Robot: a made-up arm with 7 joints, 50 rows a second.
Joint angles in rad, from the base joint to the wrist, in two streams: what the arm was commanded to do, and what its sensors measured. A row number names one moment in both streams.
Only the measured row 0 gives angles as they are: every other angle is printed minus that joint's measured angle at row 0.
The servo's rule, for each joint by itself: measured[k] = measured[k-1] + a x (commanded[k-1-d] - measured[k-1]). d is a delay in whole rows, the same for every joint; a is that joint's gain. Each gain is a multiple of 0.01, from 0.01 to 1. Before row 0 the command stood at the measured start. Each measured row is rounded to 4 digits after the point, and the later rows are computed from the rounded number. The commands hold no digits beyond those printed.
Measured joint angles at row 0:
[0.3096, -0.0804, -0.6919, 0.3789, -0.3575, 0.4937, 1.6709]
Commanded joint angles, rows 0 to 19:
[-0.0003, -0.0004, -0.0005, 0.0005, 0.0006, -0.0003, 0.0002]
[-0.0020, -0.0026, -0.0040, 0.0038, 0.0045, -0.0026, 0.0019]
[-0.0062, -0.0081, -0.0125, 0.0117, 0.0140, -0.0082, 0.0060]
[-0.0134, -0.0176, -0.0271, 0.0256, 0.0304, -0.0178, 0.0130]
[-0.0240, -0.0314, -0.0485, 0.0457, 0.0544, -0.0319, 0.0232]
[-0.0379, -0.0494, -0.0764, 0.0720, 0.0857, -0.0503, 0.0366]
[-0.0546, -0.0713, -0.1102, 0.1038, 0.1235, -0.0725, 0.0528]
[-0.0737, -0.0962, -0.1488, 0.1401, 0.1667, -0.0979, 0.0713]
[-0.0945, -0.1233, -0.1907, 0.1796, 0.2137, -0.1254, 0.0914]
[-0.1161, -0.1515, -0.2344, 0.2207, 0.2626, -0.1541, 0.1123]
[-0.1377, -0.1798, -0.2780, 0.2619, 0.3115, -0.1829, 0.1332]
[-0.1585, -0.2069, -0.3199, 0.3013, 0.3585, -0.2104, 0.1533]
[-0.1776, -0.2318, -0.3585, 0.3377, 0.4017, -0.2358, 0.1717]
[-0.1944, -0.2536, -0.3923, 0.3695, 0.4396, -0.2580, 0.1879]
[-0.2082, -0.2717, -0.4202, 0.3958, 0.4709, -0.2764, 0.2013]
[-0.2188, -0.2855, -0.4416, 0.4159, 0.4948, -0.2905, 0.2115]
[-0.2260, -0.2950, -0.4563, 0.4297, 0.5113, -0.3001, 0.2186]
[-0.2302, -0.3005, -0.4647, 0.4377, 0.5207, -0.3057, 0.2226]
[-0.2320, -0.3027, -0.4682, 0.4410, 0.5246, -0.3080, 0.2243]
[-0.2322, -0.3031, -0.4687, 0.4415, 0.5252, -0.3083, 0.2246]
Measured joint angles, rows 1 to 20:
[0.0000, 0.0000, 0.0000, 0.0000, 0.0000, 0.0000, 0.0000]
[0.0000, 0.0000, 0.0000, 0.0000, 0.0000, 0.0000, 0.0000]
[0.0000, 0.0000, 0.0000, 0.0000, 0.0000, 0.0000, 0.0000]
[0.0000, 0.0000, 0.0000, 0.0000, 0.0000, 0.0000, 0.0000]
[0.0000, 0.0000, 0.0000, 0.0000, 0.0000, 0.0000, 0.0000]
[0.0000, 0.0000, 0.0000, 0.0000, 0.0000, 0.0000, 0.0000]
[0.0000, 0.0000, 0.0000, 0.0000, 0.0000, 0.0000, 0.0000]
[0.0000, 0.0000, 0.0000, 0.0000, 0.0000, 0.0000, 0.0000]
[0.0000, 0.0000, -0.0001, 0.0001, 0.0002, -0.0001, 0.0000]
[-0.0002, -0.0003, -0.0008, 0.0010, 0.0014, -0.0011, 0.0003]
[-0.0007, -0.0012, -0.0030, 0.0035, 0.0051, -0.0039, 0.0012]
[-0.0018, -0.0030, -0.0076, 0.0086, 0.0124, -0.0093, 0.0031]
[-0.0038, -0.0061, -0.0154, 0.0171, 0.0246, -0.0181, 0.0063]
[-0.0069, -0.0109, -0.0270, 0.0297, 0.0423, -0.0307, 0.0111]
[-0.0112, -0.0175, -0.0428, 0.0467, 0.0658, -0.0470, 0.0178]
[-0.0168, -0.0262, -0.0629, 0.0682, 0.0951, -0.0669, 0.0264]
[-0.0238, -0.0369, -0.0872, 0.0938, 0.1295, -0.0897, 0.0368]
[-0.0321, -0.0495, -0.1152, 0.1230, 0.1681, -0.1148, 0.0489]
[-0.0416, -0.0638, -0.1461, 0.1549, 0.2097, -0.1414, 0.0624]
[-0.0521, -0.0795, -0.1791, 0.1886, 0.2529, -0.1683, 0.0769]
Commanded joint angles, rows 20 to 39:
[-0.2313, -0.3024, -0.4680, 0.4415, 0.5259, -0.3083, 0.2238]
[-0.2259, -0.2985, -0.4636, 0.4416, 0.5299, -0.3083, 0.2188]
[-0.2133, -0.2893, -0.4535, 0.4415, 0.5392, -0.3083, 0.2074]
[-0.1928, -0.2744, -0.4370, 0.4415, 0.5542, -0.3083, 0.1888]
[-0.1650, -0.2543, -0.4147, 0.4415, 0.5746, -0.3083, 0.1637]
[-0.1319, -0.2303, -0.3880, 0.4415, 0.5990, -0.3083, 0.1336]
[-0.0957, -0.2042, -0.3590, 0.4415, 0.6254, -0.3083, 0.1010]
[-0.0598, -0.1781, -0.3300, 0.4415, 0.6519, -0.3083, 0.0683]
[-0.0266, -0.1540, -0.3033, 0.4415, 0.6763, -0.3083, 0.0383]
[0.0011, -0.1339, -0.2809, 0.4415, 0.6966, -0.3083, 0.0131]
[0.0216, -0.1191, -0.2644, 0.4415, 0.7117, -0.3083, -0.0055]
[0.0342, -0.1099, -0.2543, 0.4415, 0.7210, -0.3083, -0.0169]
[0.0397, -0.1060, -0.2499, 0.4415, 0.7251, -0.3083, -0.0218]
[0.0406, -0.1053, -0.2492, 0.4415, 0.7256, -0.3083, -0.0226]
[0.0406, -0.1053, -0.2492, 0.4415, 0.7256, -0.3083, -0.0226]
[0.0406, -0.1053, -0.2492, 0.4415, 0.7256, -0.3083, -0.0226]
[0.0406, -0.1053, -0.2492, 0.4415, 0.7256, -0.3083, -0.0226]
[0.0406, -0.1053, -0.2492, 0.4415, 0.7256, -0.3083, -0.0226]
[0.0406, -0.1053, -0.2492, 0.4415, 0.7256, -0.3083, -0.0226]
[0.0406, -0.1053, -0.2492, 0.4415, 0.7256, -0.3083, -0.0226]
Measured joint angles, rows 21 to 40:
[-0.0634, -0.0963, -0.2132, 0.2229, 0.2961, -0.1946, 0.0921]
[-0.0752, -0.1136, -0.2472, 0.2566, 0.3377, -0.2193, 0.1074]
[-0.0872, -0.1310, -0.2801, 0.2886, 0.3763, -0.2416, 0.1224]
[-0.0990, -0.1480, -0.3108, 0.3179, 0.4107, -0.2607, 0.1367]
[-0.1104, -0.1642, -0.3384, 0.3436, 0.4399, -0.2761, 0.1498]
[-0.1212, -0.1792, -0.3624, 0.3652, 0.4633, -0.2876, 0.1614]
[-0.1312, -0.1928, -0.3825, 0.3826, 0.4811, -0.2956, 0.1715]
[-0.1403, -0.2049, -0.3989, 0.3961, 0.4939, -0.3006, 0.1800]
[-0.1485, -0.2156, -0.4120, 0.4065, 0.5032, -0.3036, 0.1870]
[-0.1555, -0.2247, -0.4218, 0.4146, 0.5109, -0.3054, 0.1921]
[-0.1607, -0.2318, -0.4278, 0.4208, 0.5191, -0.3065, 0.1945]
[-0.1636, -0.2365, -0.4295, 0.4256, 0.5293, -0.3072, 0.1936]
[-0.1637, -0.2385, -0.4267, 0.4293, 0.5424, -0.3076, 0.1888]
[-0.1608, -0.2376, -0.4193, 0.4321, 0.5588, -0.3079, 0.1800]
[-0.1549, -0.2339, -0.4078, 0.4343, 0.5781, -0.3081, 0.1674]
[-0.1463, -0.2278, -0.3930, 0.4360, 0.5995, -0.3082, 0.1515]
[-0.1355, -0.2197, -0.3760, 0.4373, 0.6218, -0.3082, 0.1334]
[-0.1232, -0.2103, -0.3579, 0.4383, 0.6435, -0.3082, 0.1142]
[-0.1102, -0.2003, -0.3401, 0.4390, 0.6633, -0.3082, 0.0950]
[-0.0972, -0.1904, -0.3238, 0.4396, 0.6800, -0.3082, 0.0771]

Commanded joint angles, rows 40 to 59:
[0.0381, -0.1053, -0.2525, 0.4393, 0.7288, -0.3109, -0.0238]
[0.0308, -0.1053, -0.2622, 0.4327, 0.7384, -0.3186, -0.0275]
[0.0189, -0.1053, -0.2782, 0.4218, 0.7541, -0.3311, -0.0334]
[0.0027, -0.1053, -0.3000, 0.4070, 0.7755, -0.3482, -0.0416]
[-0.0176, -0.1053, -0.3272, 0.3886, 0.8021, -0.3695, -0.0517]
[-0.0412, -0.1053, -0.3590, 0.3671, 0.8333, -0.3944, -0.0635]
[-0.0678, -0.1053, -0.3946, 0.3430, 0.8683, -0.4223, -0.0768]
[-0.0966, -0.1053, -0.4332, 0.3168, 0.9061, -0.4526, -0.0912]
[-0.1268, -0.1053, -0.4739, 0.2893, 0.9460, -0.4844, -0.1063]
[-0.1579, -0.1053, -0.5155, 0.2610, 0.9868, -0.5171, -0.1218]
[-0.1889, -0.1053, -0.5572, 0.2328, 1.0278, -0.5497, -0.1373]
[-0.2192, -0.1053, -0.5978, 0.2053, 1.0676, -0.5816, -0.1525]
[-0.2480, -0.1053, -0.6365, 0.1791, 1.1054, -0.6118, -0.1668]
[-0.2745, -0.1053, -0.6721, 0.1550, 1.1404, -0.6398, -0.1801]
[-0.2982, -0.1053, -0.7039, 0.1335, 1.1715, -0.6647, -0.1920]
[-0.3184, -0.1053, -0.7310, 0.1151, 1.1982, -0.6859, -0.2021]
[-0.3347, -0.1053, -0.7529, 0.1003, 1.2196, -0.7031, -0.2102]
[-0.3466, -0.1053, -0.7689, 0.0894, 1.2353, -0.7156, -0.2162]
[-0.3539, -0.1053, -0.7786, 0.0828, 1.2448, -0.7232, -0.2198]
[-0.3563, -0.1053, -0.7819, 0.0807, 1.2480, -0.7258, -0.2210]
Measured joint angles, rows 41 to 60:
[-0.0849, -0.1811, -0.3098, 0.4400, 0.6931, -0.3082, 0.0613]
[-0.0736, -0.1728, -0.2983, 0.4403, 0.7025, -0.3082, 0.0479]
[-0.0633, -0.1654, -0.2890, 0.4406, 0.7092, -0.3082, 0.0366]
[-0.0539, -0.1588, -0.2814, 0.4408, 0.7140, -0.3082, 0.0271]
[-0.0454, -0.1529, -0.2753, 0.4410, 0.7174, -0.3082, 0.0191]
[-0.0377, -0.1477, -0.2703, 0.4411, 0.7198, -0.3082, 0.0124]
[-0.0307, -0.1430, -0.2663, 0.4412, 0.7215, -0.3082, 0.0068]
[-0.0243, -0.1389, -0.2631, 0.4413, 0.7227, -0.3082, 0.0021]
[-0.0187, -0.1352, -0.2611, 0.4408, 0.7245, -0.3093, -0.0020]
[-0.0142, -0.1319, -0.2613, 0.4389, 0.7285, -0.3129, -0.0061]
[-0.0112, -0.1290, -0.2645, 0.4350, 0.7359, -0.3200, -0.0105]
[-0.0099, -0.1264, -0.2712, 0.4286, 0.7474, -0.3310, -0.0155]
[-0.0106, -0.1241, -0.2818, 0.4194, 0.7633, -0.3460, -0.0213]
[-0.0134, -0.1220, -0.2965, 0.4074, 0.7836, -0.3649, -0.0281]
[-0.0183, -0.1202, -0.3151, 0.3926, 0.8082, -0.3873, -0.0359]
[-0.0253, -0.1186, -0.3375, 0.3752, 0.8366, -0.4128, -0.0447]
[-0.0344, -0.1171, -0.3634, 0.3554, 0.8683, -0.4407, -0.0546]
[-0.0455, -0.1158, -0.3923, 0.3337, 0.9027, -0.4705, -0.0654]
[-0.0584, -0.1146, -0.4236, 0.3105, 0.9390, -0.5014, -0.0769]
[-0.0729, -0.1136, -0.4567, 0.2863, 0.9763, -0.5327, -0.0890]

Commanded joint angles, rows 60 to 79:
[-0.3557, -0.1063, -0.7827, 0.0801, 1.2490, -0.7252, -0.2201]
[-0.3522, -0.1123, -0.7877, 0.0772, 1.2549, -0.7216, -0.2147]
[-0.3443, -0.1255, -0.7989, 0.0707, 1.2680, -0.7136, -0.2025]
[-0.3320, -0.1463, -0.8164, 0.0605, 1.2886, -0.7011, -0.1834]
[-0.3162, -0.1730, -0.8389, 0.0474, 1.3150, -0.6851, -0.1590]
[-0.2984, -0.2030, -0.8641, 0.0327, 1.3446, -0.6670, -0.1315]
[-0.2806, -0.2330, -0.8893, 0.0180, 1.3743, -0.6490, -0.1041]
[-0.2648, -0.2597, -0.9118, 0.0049, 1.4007, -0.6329, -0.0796]
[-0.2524, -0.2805, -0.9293, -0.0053, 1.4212, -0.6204, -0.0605]
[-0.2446, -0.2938, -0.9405, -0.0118, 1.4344, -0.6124, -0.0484]
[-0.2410, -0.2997, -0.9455, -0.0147, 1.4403, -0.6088, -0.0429]
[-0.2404, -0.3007, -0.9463, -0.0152, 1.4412, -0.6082, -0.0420]
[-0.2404, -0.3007, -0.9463, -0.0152, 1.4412, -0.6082, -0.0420]
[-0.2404, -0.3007, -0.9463, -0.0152, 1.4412, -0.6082, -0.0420]
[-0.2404, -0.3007, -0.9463, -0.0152, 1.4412, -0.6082, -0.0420]
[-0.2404, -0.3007, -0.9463, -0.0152, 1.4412, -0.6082, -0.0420]
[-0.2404, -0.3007, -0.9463, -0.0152, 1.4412, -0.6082, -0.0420]
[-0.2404, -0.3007, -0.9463, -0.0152, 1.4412, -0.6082, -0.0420]
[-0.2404, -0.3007, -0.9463, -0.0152, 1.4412, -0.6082, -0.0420]
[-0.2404, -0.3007, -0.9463, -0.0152, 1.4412, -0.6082, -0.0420]
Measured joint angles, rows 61 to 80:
[-0.0887, -0.1127, -0.4909, 0.2616, 1.0137, -0.5635, -0.1014]
[-0.1054, -0.1119, -0.5253, 0.2371, 1.0504, -0.5933, -0.1140]
[-0.1228, -0.1112, -0.5592, 0.2133, 1.0855, -0.6211, -0.1265]
[-0.1404, -0.1106, -0.5918, 0.1907, 1.1182, -0.6464, -0.1386]
[-0.1579, -0.1100, -0.6224, 0.1699, 1.1476, -0.6685, -0.1501]
[-0.1749, -0.1095, -0.6502, 0.1514, 1.1730, -0.6869, -0.1607]
[-0.1910, -0.1090, -0.6746, 0.1356, 1.1938, -0.7011, -0.1702]
[-0.2059, -0.1086, -0.6950, 0.1230, 1.2095, -0.7107, -0.1783]
[-0.2194, -0.1083, -0.7117, 0.1131, 1.2210, -0.7164, -0.1850]
[-0.2314, -0.1087, -0.7261, 0.1048, 1.2308, -0.7184, -0.1898]
[-0.2416, -0.1105, -0.7399, 0.0970, 1.2416, -0.7165, -0.1918]
[-0.2497, -0.1144, -0.7544, 0.0886, 1.2552, -0.7105, -0.1905]
[-0.2557, -0.1208, -0.7705, 0.0791, 1.2725, -0.7006, -0.1855]
[-0.2595, -0.1298, -0.7883, 0.0684, 1.2934, -0.6875, -0.1769]
[-0.2614, -0.1412, -0.8075, 0.0568, 1.3169, -0.6725, -0.1653]
[-0.2617, -0.1542, -0.8273, 0.0449, 1.3412, -0.6571, -0.1516]
[-0.2609, -0.1681, -0.8467, 0.0334, 1.3644, -0.6428, -0.1370]
[-0.2594, -0.1819, -0.8645, 0.0230, 1.3847, -0.6309, -0.1228]
[-0.2577, -0.1949, -0.8799, 0.0143, 1.4008, -0.6223, -0.1100]
[-0.2561, -0.2065, -0.8925, 0.0075, 1.4125, -0.6168, -0.0991]

